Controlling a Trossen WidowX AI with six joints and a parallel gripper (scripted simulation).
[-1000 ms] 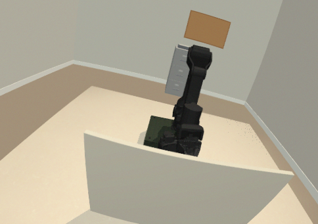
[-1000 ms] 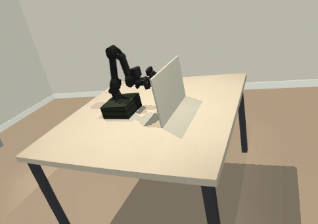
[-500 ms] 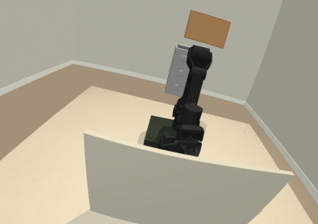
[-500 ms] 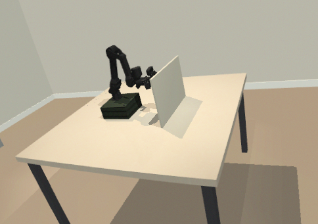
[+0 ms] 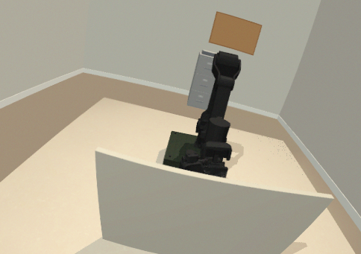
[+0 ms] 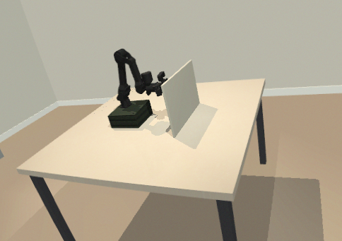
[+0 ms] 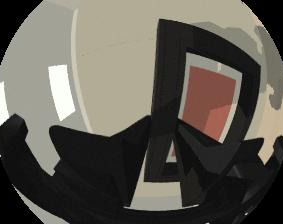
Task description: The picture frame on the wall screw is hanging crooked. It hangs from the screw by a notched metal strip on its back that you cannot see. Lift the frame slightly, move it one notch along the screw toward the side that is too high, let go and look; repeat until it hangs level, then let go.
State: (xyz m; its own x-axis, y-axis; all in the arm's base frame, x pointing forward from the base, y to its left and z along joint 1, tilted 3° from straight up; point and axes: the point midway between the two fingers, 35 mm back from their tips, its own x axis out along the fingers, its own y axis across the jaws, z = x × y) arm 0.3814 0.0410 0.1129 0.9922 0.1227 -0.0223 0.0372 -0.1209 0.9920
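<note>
Right now the picture frame is 50 mm below my gripper tip, 10 mm to the left of it and 10 mm ahead of it. From my gripper tip the other things lie so: wall panel 60 mm below, 20 mm ahead.
</note>
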